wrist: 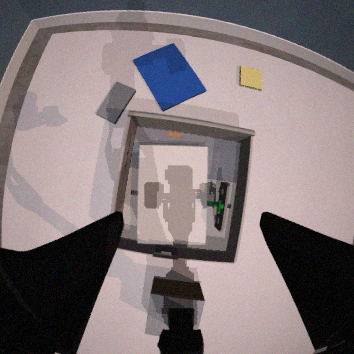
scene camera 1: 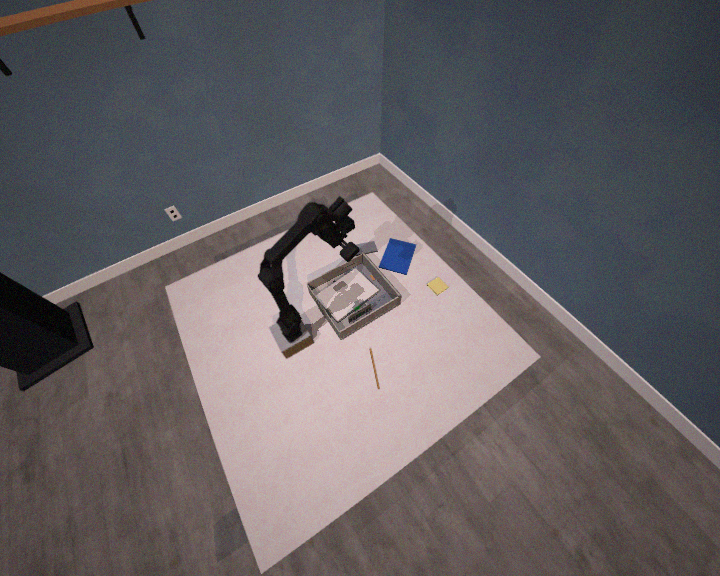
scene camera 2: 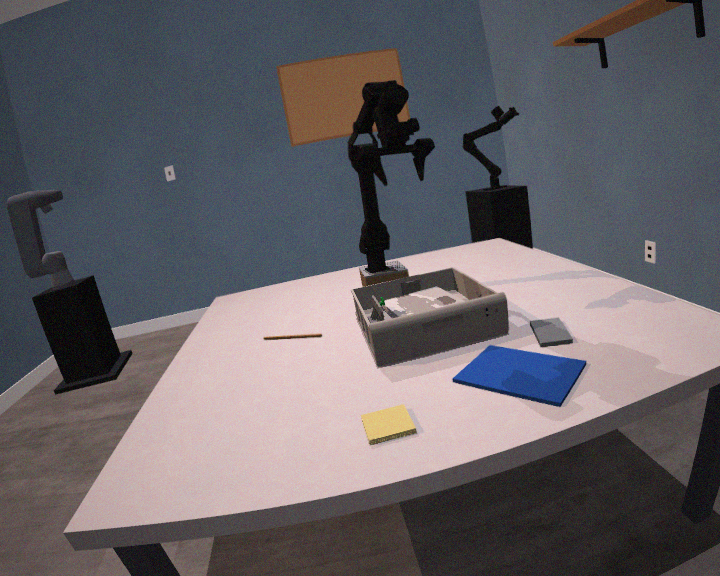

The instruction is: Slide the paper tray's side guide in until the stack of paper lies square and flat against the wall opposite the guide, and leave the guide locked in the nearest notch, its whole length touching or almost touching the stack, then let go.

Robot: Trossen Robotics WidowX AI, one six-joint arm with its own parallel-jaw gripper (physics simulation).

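Places are measured from the arm's base along level axes (x right, y ahead, z up), in millimetres.
Pixels of known places: gripper, between the fingertips: (wrist: 192,219) (scene camera 2: 404,182); arm's base, origin of its link: (wrist: 180,318) (scene camera 1: 292,333) (scene camera 2: 377,269).
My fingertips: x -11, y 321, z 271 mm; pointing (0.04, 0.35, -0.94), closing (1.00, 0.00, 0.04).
Ahead of a thing's pixels: the offset from my fingertips to its top centre. "*": to the spot under its first point.
The grey paper tray {dx +11, dy +15, dz -258 mm} (scene camera 1: 371,320) (scene camera 2: 444,330) (wrist: 241,195) stands on the table. The white stack of paper {dx -13, dy -4, dz -313 mm} (scene camera 1: 367,287) (scene camera 2: 423,298) (wrist: 172,156) lies inside it, with a narrow strip of tray floor between it and the left wall in the wrist view. The dark side guide {* dx +113, dy -29, dz -319 mm} (scene camera 1: 360,314) (wrist: 219,221) stands upright near the right wall there, with a gap between it and the stack. A green part {* dx +100, dy -26, dz -278 mm} (scene camera 2: 381,301) (wrist: 215,205) is on the guide's stack side. My gripper (scene camera 2: 402,180) (wrist: 192,219) is open and empty, high above the tray. Shadows fall across the stack.
A grey block {dx -186, dy +265, dz -344 mm} (scene camera 2: 551,332) (wrist: 116,102) and a blue folder {dx -31, dy +361, dz -346 mm} (scene camera 1: 398,255) (scene camera 2: 522,373) (wrist: 170,76) lie beyond the tray. A yellow pad {dx +237, dy +369, dz -342 mm} (scene camera 1: 437,285) (scene camera 2: 388,424) (wrist: 251,78) lies farther off. A thin brown stick {dx +331, dy -143, dz -347 mm} (scene camera 1: 374,368) (scene camera 2: 293,336) lies beside the tray.
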